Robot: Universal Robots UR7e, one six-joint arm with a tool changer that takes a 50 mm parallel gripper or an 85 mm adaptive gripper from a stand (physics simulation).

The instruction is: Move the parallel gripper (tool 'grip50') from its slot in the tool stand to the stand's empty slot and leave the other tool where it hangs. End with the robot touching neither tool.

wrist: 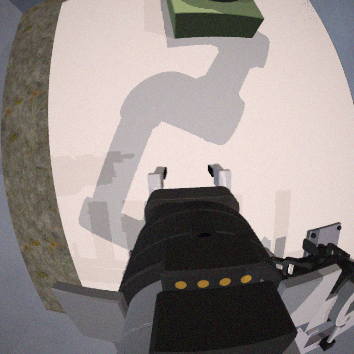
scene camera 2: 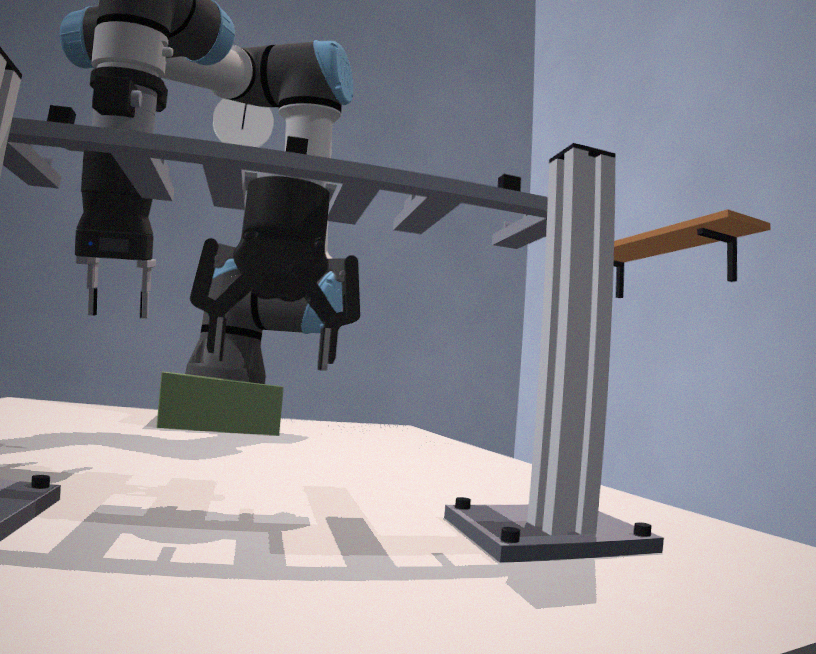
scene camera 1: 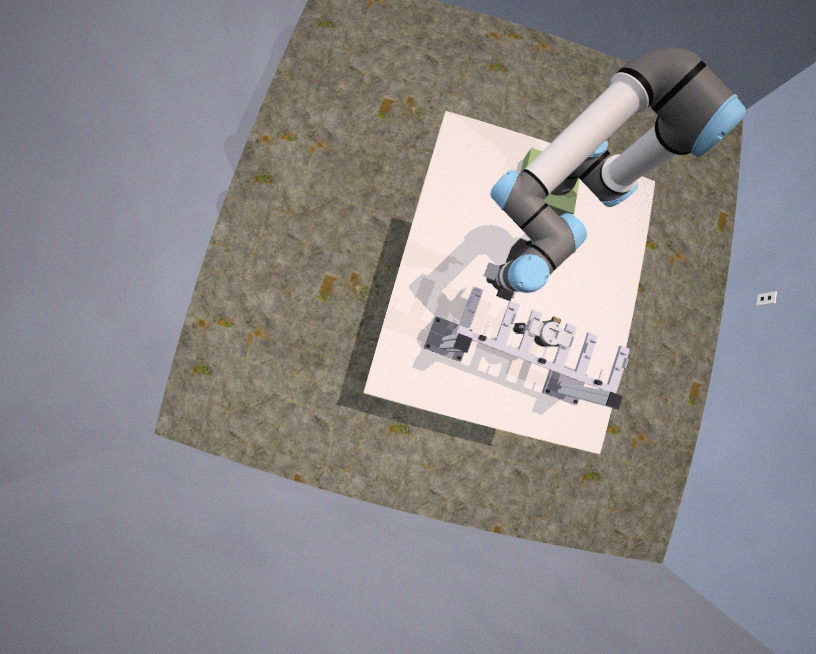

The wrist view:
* parallel gripper: 193,238
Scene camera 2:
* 85 mm adaptive gripper: 281,254
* parallel gripper: 114,224
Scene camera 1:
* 85 mm adaptive gripper: 550,333
